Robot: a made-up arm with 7 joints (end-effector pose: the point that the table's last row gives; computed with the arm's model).
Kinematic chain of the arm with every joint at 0, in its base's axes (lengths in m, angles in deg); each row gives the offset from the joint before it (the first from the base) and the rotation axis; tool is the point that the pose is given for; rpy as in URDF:
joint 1: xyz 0 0 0.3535 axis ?
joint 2: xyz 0 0 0 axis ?
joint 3: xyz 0 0 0.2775 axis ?
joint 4: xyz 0.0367 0 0 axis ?
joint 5: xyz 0.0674 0 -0.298 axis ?
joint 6: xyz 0 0 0 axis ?
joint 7: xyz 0.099 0 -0.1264 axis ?
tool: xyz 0 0 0 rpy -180 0 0
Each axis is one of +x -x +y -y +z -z.
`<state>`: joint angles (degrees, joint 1 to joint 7).
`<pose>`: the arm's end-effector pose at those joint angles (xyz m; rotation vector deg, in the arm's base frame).
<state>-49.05 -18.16 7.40 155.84 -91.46 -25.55 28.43</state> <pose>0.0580 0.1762 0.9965 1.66 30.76 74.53</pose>
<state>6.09 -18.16 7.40 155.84 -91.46 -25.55 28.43</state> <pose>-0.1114 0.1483 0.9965 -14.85 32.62 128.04</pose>
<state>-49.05 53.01 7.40 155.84 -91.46 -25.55 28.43</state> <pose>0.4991 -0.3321 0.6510 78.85 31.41 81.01</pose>
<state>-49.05 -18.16 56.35 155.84 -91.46 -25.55 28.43</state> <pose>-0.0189 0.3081 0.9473 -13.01 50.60 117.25</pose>
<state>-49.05 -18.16 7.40 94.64 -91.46 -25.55 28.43</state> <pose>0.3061 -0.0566 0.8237 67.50 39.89 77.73</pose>
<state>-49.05 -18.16 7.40 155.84 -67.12 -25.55 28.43</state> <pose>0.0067 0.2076 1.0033 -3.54 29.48 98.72</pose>
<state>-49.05 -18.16 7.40 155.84 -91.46 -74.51 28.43</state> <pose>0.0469 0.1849 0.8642 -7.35 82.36 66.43</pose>
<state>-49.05 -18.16 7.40 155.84 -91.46 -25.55 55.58</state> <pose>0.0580 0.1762 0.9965 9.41 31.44 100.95</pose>
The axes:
joint 1: +z
joint 2: +y
joint 3: +z
joint 4: -y
joint 5: -z
joint 6: +y
joint 7: -z

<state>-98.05 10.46 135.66 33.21 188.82 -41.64 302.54</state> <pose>0.0981 0.1115 0.3313 -124.65 126.98 20.46</pose>
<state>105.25 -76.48 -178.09 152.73 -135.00 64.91 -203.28</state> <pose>0.1483 -0.7220 0.3915 14.02 -64.27 79.24</pose>
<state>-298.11 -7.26 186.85 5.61 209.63 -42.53 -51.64</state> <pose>0.0766 -0.0212 0.3032 114.19 115.58 65.82</pose>
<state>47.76 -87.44 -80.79 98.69 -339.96 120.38 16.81</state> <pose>0.0993 -0.4135 0.4765 -78.48 10.82 -15.15</pose>
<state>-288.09 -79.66 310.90 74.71 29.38 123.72 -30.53</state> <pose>0.1551 -0.1308 0.6387 -66.27 -82.51 -16.10</pose>
